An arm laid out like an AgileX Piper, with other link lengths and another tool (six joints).
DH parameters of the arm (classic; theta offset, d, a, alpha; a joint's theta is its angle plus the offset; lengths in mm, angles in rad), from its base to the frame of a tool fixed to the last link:
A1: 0 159.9 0 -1.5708
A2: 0.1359 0 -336.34 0
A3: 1.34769 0 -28.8 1.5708
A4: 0 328.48 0 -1.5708
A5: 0 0 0 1.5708
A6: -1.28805 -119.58 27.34 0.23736
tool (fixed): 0 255.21 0 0
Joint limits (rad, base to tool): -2.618..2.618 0..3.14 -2.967..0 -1.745..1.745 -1.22..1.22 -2.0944..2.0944
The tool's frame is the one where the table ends.
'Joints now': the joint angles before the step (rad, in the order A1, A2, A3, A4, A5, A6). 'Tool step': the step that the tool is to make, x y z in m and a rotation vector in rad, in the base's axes. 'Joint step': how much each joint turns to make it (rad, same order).
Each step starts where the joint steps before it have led.
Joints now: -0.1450, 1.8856, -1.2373, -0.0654, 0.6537, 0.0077
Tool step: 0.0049, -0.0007, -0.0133, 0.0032, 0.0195, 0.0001
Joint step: -0.0001, 0.0342, -0.0126, 0.0005, -0.0018, -0.0003
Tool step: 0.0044, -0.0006, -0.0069, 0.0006, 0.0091, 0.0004
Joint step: 0.0002, 0.0227, -0.0141, -0.0010, 0.0005, 0.0003
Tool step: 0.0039, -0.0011, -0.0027, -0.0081, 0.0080, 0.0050
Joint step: -0.0001, 0.0153, -0.0154, -0.0110, 0.0069, 0.0007
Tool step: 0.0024, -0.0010, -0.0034, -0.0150, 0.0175, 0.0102
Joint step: 0.0005, 0.0135, -0.0116, -0.0205, 0.0133, 0.0009
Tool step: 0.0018, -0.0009, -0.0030, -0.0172, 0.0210, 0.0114
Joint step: 0.0010, 0.0119, -0.0109, -0.0233, 0.0175, 0.0011
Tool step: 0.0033, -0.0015, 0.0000, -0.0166, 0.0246, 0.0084
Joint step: 0.0008, 0.0127, -0.0237, -0.0213, 0.0333, 0.0006
